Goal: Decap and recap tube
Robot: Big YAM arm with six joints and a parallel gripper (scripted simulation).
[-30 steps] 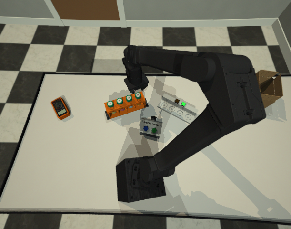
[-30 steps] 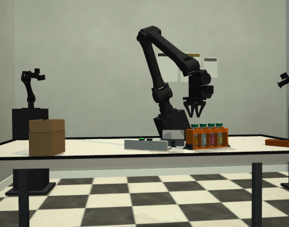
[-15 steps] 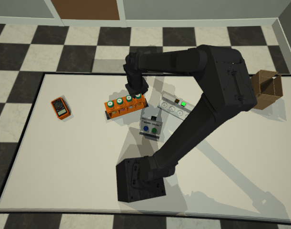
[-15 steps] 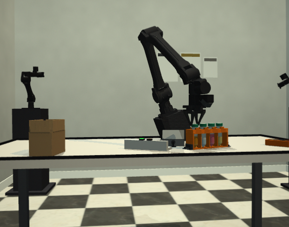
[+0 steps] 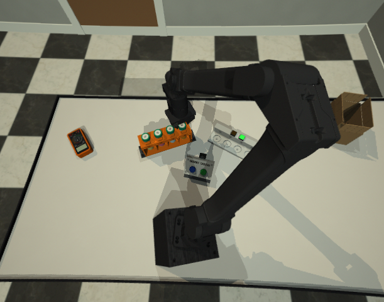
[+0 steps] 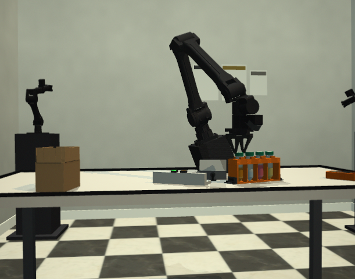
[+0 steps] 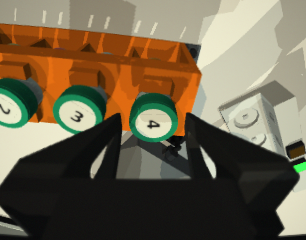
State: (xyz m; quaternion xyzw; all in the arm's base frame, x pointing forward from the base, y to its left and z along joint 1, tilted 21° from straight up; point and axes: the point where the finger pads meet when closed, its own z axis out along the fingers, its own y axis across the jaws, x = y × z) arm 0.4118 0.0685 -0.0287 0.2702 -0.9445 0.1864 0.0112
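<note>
My hand is 18 cm past the green key, 10 cm to the left of it and 6 cm above it. From my hand the other things lie so: key housing (16 cm behind, 8 cm to the right, 7 cm below); then blue key (17 cm behind, 6 cm to the right, 6 cm below); then cap (14 cm to the left, 6 cm behind, 1 cm below).
</note>
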